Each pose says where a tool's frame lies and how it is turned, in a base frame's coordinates. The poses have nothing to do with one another.
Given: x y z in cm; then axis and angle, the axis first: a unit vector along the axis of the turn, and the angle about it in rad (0 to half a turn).
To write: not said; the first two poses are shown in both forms.
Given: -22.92 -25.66 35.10 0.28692 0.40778 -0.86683 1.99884
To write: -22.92 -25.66 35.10 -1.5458 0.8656 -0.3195
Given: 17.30 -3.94 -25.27 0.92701 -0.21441 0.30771 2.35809
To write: 17.30 -3.94 -25.27 -1.1579 2.1492 2.4383
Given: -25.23 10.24 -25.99 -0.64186 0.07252 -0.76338 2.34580
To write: -25.23 10.24 -25.99 0.3908 1.2757 -2.5258
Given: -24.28 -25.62 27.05 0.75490 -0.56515 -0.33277 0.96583
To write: -24.28 -25.62 27.05 -2.3862 0.9065 2.0407
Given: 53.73 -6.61 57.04 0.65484 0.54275 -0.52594 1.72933
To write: 53.73 -6.61 57.04 -1.4313 1.4077 0.3261
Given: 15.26 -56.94 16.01 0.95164 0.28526 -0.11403 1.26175
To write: 15.26 -56.94 16.01 -1.3627 1.2522 1.1965
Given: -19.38 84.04 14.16 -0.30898 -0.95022 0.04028 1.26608
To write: -19.38 84.04 14.16 2.8568 1.2649 -2.7977
